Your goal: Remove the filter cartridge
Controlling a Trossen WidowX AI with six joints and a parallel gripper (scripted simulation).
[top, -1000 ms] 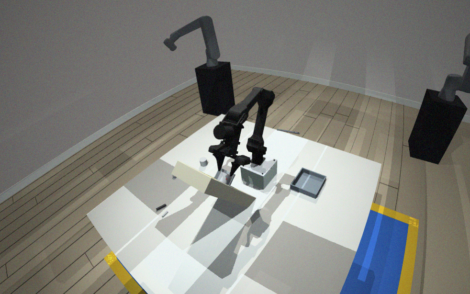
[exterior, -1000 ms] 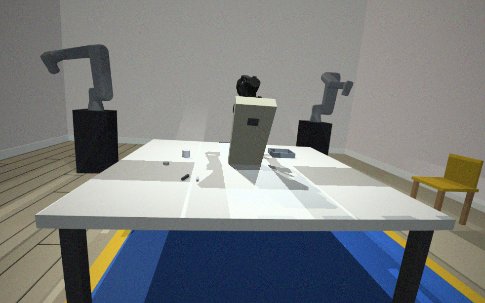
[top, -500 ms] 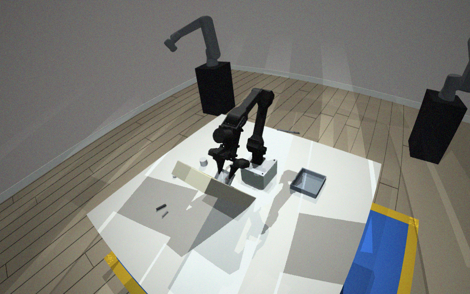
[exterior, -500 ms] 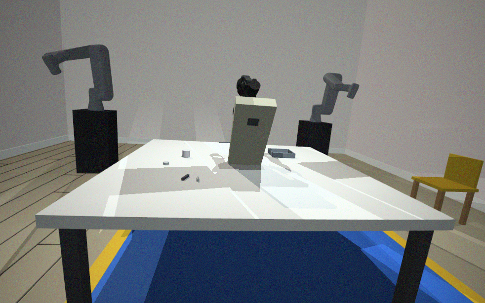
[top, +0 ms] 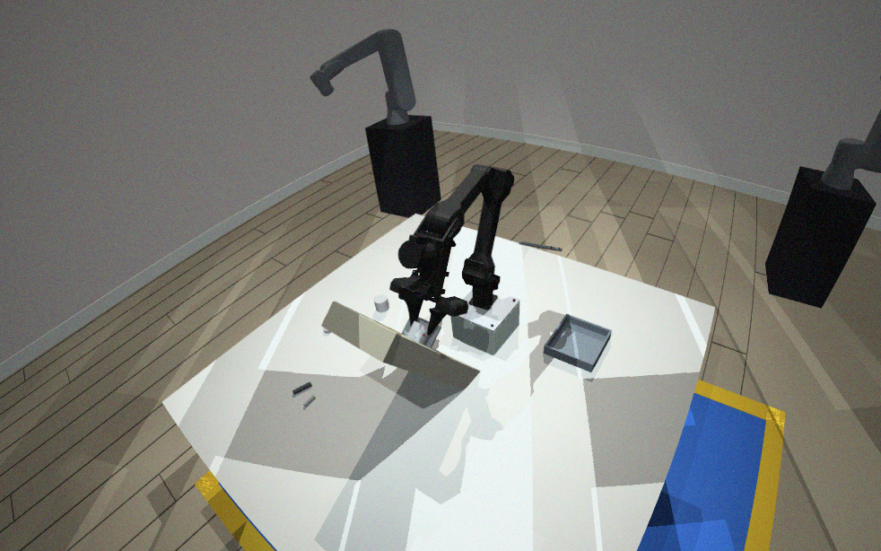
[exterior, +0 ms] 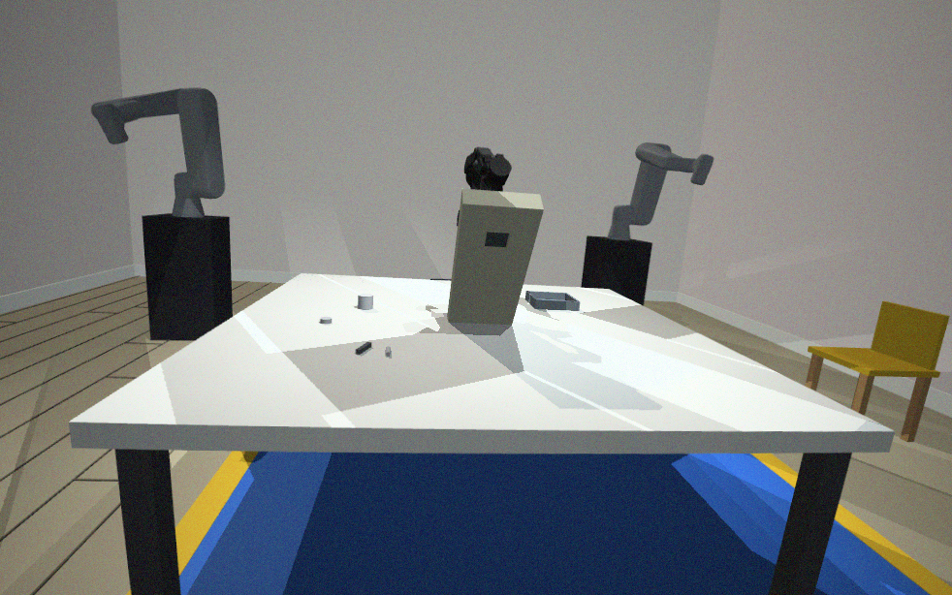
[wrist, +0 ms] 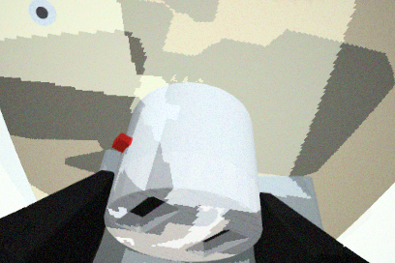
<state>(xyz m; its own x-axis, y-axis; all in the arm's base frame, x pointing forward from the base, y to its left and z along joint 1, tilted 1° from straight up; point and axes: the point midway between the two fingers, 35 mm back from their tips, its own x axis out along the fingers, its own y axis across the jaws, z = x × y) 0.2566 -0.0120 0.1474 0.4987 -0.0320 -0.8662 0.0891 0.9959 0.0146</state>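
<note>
My gripper tip is 310 mm past the dark grey tray, 300 mm to the right of it and 210 mm above it. Also, from my gripper tip: disc: 420 mm to the right, 210 mm below, 30 mm behind; round filter cartridge: right at my gripper tip.
</note>
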